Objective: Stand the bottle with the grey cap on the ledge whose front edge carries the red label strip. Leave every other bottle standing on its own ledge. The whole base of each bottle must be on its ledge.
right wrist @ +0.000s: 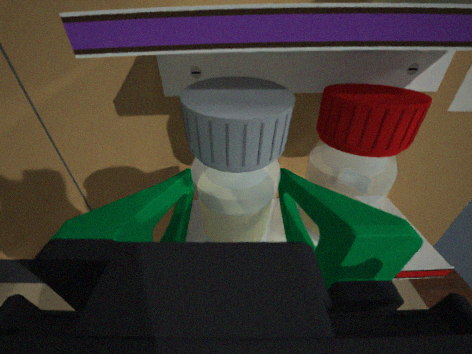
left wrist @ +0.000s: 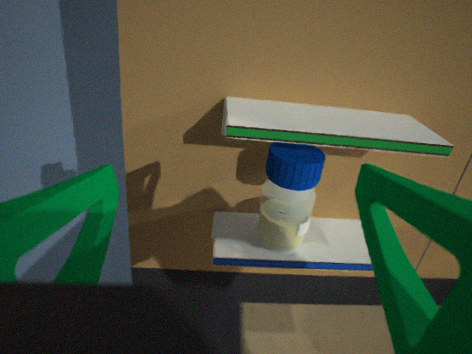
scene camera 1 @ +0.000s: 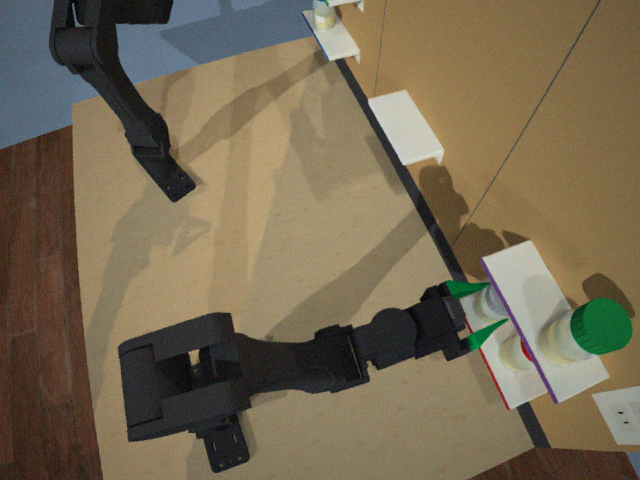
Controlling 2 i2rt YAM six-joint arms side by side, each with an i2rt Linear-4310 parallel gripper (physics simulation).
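Seen in the pictures: left gripper, fingertip midpoint: (left wrist: 236, 178); right gripper, fingertip midpoint: (right wrist: 235, 176) (scene camera 1: 497, 301); left arm's base, origin of the base link: (scene camera 1: 164, 170).
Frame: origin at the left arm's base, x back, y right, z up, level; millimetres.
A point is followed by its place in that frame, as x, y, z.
Observation:
The bottle with the grey cap (scene camera 1: 487, 305) {-186, 733, 230} (right wrist: 237, 135) {-178, 731, 259} is between the fingers of my right gripper (scene camera 1: 496, 302) {-207, 742, 218} (right wrist: 235, 176) {-207, 742, 218}, which is shut on its body. It is over the left part of the ledge with the red label strip (scene camera 1: 516, 391) {-147, 856, 160} (right wrist: 429, 256) {-132, 860, 160}, its cap partly under the purple-strip ledge in scene camera 1. Its base is hidden, so contact with the ledge cannot be told. The red-capped bottle (scene camera 1: 513, 354) {-164, 807, 213} (right wrist: 372, 120) {-171, 801, 257} stands beside it on the same ledge, apart from it. My left gripper (left wrist: 236, 178) {-386, -110, 330} is open and empty, in front of the blue-capped bottle (left wrist: 286, 222) {-495, 14, 201}.
The purple-strip ledge (scene camera 1: 516, 266) {-222, 724, 300} (right wrist: 270, 32) overhangs the red-strip ledge and bears the green-capped bottle (scene camera 1: 599, 326) {-164, 817, 405}. The blue-strip ledge (scene camera 1: 338, 45) {-483, 115, 160} (left wrist: 340, 242) {-487, 91, 160} bears the blue-capped bottle, below the green-strip ledge (left wrist: 320, 120) {-508, 38, 300}. Another white ledge (scene camera 1: 405, 126) {-347, 428, 230} is on the wall between.

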